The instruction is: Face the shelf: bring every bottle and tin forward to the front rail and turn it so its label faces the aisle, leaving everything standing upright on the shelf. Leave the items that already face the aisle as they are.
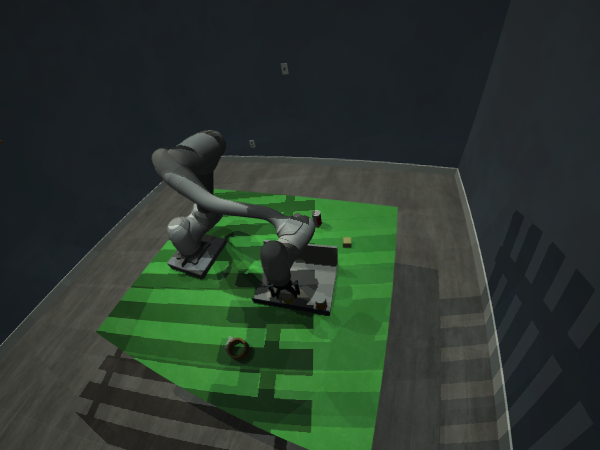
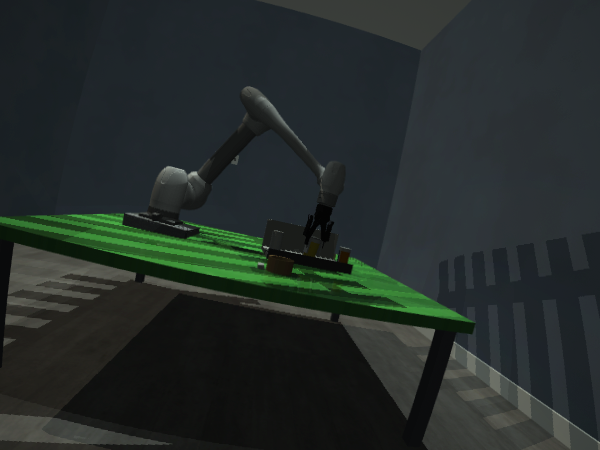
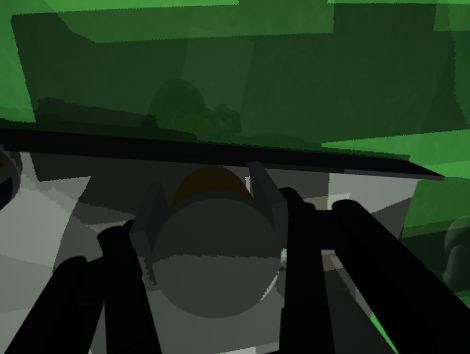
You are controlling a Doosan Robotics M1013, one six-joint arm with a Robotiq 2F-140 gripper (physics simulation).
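Places are measured from the arm's base along level axes (x ahead, y left, z up), in millimetres.
Pixels of known places: gripper, fingertip midpoint: (image 1: 288,300) (image 2: 311,253); arm's base, link origin: (image 1: 193,251) (image 2: 161,220).
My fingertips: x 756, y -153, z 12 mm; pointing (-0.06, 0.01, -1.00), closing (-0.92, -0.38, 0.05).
For each thing: its top centre in the pictures, then the offset to it from my fingertips. "spot": a spot on its surface instead.
- black front rail, surface spot: (image 3: 100,146) (image 2: 326,262) spot: 23 mm down, 78 mm ahead, 13 mm right
- upright tin, top centre: (image 3: 228,284) (image 2: 314,236) (image 1: 285,290) 82 mm up, 3 mm back, 12 mm left
- orange-labelled tin, top centre: (image 1: 320,297) (image 2: 345,247) 58 mm up, 163 mm ahead, 28 mm left
- pale grey can, surface spot: (image 2: 277,239) spot: 23 mm up, 162 mm back, 106 mm left
- red-and-white can, top centre: (image 1: 316,212) 41 mm up, 20 mm back, 594 mm left
- small yellow block, top centre: (image 1: 347,240) 20 mm down, 206 mm ahead, 459 mm left
- brown ring-shaped bowl, top centre: (image 2: 281,258) (image 1: 236,347) 8 mm down, 156 mm back, 291 mm right
- small white cube, top centre: (image 2: 261,264) (image 1: 228,342) 46 mm down, 224 mm back, 278 mm right
The shelf (image 1: 326,272) (image 2: 295,232) is a grey tray with a back panel and a black front rail (image 2: 332,263) (image 3: 100,146). My gripper (image 1: 285,291) (image 2: 316,242) (image 3: 209,191) is shut on an upright tin (image 1: 288,300) (image 2: 313,248) (image 3: 215,280) with a yellow label. The yellow shows on its rail side, close behind the rail; contact with rail or shelf floor is unclear. An orange-labelled tin (image 1: 320,305) (image 2: 344,256) (image 3: 6,180) stands by the rail at the other end, orange and dark blue showing. A pale grey can (image 2: 277,239) stands at the shelf's left; its label is not visible.
A red-and-white can (image 1: 317,218) stands on the green table behind the shelf. A small yellow block (image 1: 347,242) lies at the back right. A brown ring-shaped bowl (image 1: 237,358) (image 2: 280,265) and a small white cube (image 1: 229,341) (image 2: 261,265) are in front of the shelf.
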